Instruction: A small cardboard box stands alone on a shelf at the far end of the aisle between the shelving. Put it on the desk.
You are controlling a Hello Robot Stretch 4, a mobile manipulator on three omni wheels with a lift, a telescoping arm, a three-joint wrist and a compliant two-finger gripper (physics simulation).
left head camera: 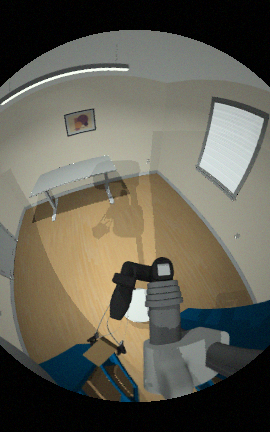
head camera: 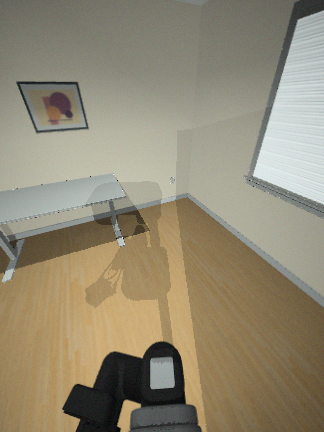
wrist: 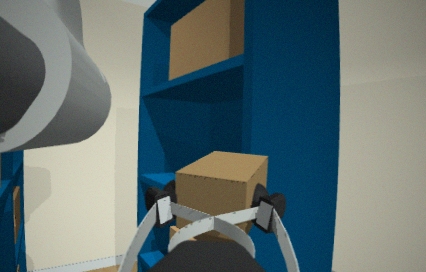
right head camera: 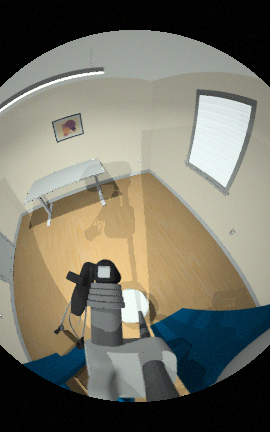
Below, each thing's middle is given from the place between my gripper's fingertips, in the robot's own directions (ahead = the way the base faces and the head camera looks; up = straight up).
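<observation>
There is the small cardboard box (wrist: 221, 182), which sits 10 mm above my hand. The box is also 10 mm to the left of my hand.
</observation>
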